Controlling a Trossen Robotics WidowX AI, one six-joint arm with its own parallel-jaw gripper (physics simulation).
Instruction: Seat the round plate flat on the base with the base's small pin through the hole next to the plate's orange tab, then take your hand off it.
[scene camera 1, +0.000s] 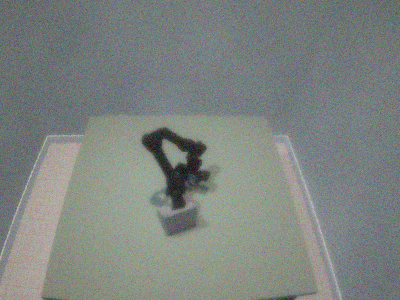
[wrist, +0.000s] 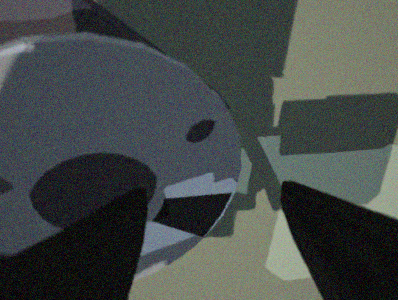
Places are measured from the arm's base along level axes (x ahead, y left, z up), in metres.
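Pixels of known places: gripper, between the fingertips: (scene camera 1: 191, 182) (wrist: 214, 195); arm's base, origin of its link: (scene camera 1: 179, 206).
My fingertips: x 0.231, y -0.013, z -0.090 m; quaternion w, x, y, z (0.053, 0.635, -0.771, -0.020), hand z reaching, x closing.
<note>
Ahead of a thing's pixels: the offset from my fingertips to its top centre. "pt": to the spot under its first point. Level surfaces: height alone.
A grey-blue round disc (wrist: 125, 100), which looks like the round plate, fills the left of the wrist view. It has a large round opening and small holes near its edge. No orange tab or pin can be made out, and whether the disc lies flat on the base is not clear. My gripper (wrist: 214, 195) is partly open, with nothing between its fingers. The left finger overlaps the disc in the wrist view; the right finger is to the right of its edge. In the scene view the gripper is small and blurred, near a bluish part @(pt dx +0.015, dy +0.000, dz +0.002 m) (scene camera 1: 192, 180).
A flat pale teal piece (wrist: 332, 172) lies right of the disc, partly in shadow. In the scene view, a teal patch @(pt dx -0.132, dy +0.149, dz -0.027 m) (scene camera 1: 159, 198) lies left of the arm's grey block (scene camera 1: 180, 220). The arm (scene camera 1: 163, 157) arches over the pale green table top @(dz -0.027 m) (scene camera 1: 125, 260).
</note>
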